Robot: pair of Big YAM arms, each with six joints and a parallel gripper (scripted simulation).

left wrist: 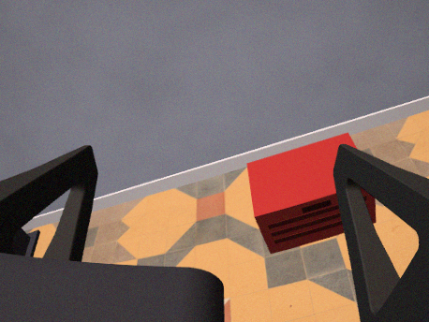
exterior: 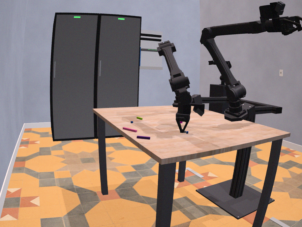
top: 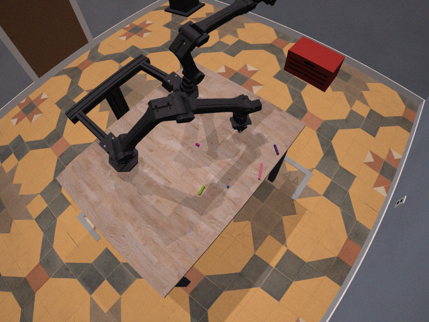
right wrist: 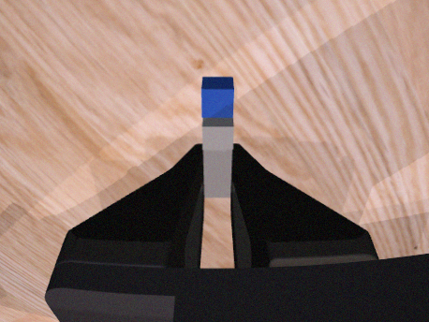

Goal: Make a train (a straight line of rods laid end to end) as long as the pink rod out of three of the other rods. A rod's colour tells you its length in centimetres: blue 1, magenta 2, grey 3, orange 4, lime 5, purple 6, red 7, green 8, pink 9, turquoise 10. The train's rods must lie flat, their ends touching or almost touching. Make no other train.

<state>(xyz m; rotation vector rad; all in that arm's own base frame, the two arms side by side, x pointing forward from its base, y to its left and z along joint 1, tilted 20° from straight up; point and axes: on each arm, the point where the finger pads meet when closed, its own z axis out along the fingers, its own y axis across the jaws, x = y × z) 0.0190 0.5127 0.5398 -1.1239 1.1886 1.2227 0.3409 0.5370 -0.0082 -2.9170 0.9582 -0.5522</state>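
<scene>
Now: right hand right at the grey rod. Round my right hand: lime rod (30 mm ahead, 400 mm to the right, 10 mm below).
</scene>
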